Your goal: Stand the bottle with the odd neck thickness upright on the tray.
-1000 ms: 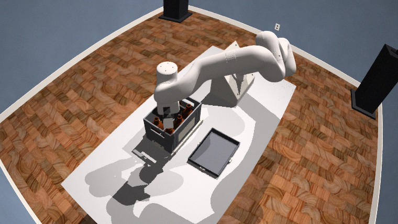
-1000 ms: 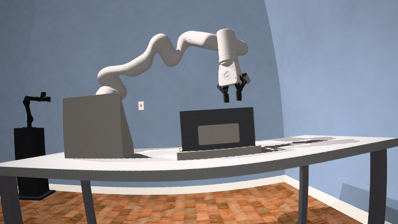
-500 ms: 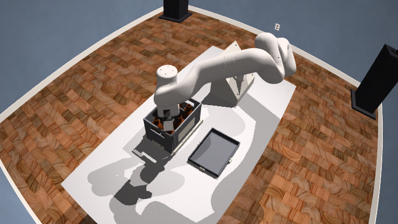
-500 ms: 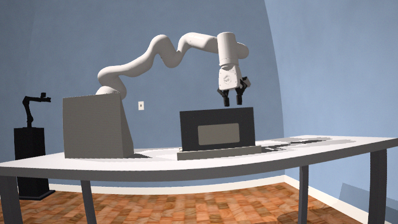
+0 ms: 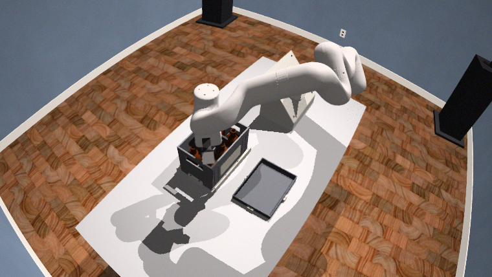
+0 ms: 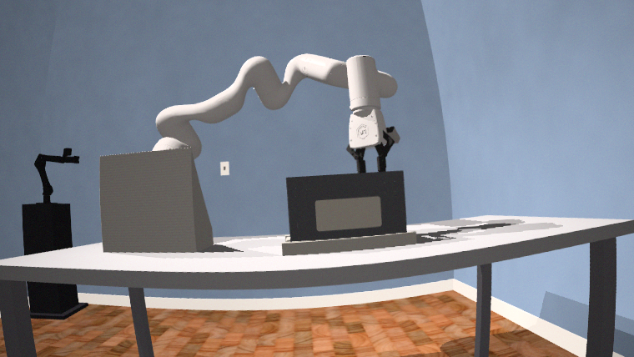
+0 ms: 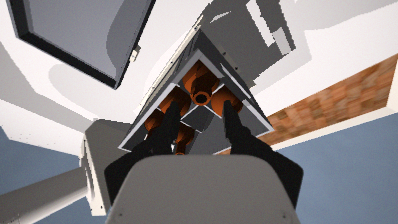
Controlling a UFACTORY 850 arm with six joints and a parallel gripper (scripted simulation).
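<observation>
The bottle is 11 cm below my hand. Also, from my hand: dark grey crate (9 cm behind, 3 cm to the right, 12 cm below); dark tray (7 cm behind, 24 cm to the left, 19 cm below).
</observation>
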